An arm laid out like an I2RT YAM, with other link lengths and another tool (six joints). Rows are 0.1 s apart.
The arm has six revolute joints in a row. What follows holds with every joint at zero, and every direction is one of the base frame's.
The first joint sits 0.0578 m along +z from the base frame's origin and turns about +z.
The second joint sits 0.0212 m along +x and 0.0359 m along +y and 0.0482 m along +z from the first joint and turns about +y.
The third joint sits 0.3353 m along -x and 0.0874 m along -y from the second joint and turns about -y.
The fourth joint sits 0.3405 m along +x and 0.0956 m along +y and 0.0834 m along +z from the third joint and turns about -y.
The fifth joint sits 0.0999 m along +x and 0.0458 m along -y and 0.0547 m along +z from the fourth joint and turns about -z.
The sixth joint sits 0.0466 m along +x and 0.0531 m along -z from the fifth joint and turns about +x.
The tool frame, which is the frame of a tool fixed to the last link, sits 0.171 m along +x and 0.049 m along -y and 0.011 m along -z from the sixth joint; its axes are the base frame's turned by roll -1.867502, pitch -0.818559 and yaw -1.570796 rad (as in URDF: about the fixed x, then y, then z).
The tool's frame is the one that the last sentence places.
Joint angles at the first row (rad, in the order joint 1, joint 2, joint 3, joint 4, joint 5, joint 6):
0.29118 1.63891 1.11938 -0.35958 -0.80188 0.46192
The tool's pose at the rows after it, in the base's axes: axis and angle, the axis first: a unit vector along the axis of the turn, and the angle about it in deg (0 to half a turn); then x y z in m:
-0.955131 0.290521 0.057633 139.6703 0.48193 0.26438 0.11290
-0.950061 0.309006 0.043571 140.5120 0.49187 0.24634 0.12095
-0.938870 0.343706 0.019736 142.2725 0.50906 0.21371 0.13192
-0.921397 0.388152 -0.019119 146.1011 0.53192 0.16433 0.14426
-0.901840 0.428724 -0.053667 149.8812 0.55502 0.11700 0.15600
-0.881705 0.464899 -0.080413 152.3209 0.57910 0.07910 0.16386
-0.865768 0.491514 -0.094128 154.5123 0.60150 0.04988 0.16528
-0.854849 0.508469 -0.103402 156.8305 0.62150 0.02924 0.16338
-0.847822 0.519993 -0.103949 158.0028 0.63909 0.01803 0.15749
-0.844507 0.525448 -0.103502 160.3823 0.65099 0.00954 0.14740
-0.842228 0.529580 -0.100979 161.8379 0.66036 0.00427 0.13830
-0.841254 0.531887 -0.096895 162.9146 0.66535 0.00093 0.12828
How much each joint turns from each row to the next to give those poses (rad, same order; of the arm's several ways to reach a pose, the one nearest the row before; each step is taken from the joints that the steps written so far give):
-0.01596 -0.00659 0.01269 -0.02759 0.02197 -0.00705
-0.02863 -0.00878 0.02174 -0.03162 0.02475 -0.00388
-0.04896 -0.00737 0.03784 -0.04698 0.04882 -0.00154
-0.06292 0.00122 0.06130 -0.06858 0.09069 -0.01696
-0.05648 0.02130 0.07342 -0.05456 0.08736 -0.01044
-0.04437 0.03762 0.06740 -0.01681 0.06694 0.01011
-0.03271 0.05761 0.07674 -0.02188 0.04879 0.00646
-0.01716 0.06243 0.07806 -0.02523 0.04624 0.00010
-0.01005 0.06131 0.06653 -0.01533 0.02158 0.00649
-0.00006 0.05642 0.05882 -0.02759 0.03622 -0.00725
-0.00074 0.04548 0.04489 -0.01805 0.02034 -0.00226
-0.00074 0.03164 0.02348 -0.00948 0.01196 -0.00271

